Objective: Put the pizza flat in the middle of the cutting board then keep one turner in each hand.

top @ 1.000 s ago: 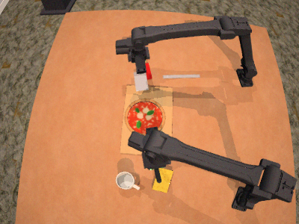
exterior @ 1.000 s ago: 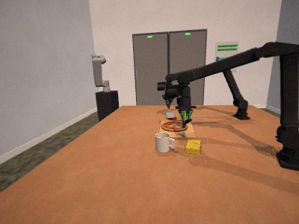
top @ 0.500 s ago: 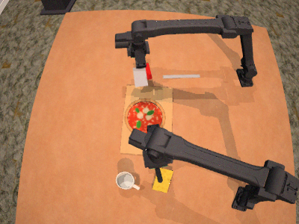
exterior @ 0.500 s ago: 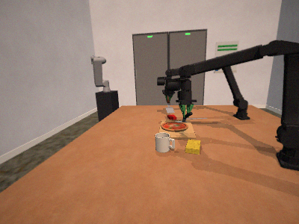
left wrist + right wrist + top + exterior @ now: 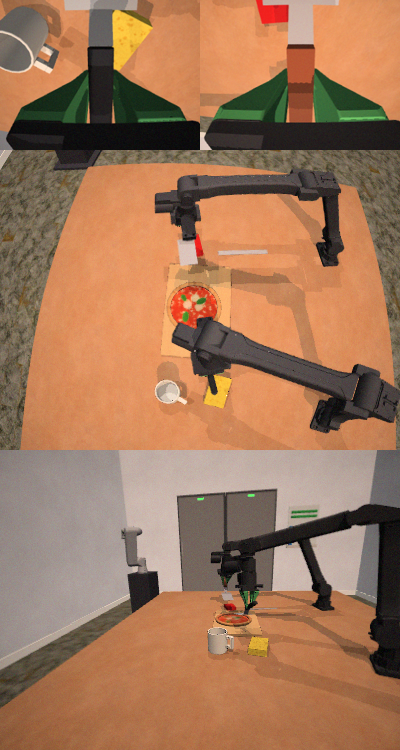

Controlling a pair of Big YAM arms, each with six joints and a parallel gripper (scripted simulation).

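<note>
The brown-handled turner lies 3 cm to the left of my right hand, 3 cm below it and 1 cm behind it. From my right hand the other things lie so: wooden cutting board (26 cm to the left, 16 cm below, 9 cm behind); pizza (26 cm to the left, 15 cm below, 8 cm behind); thin grey strip (24 cm behind, 17 cm below, 1 cm to the right).
</note>
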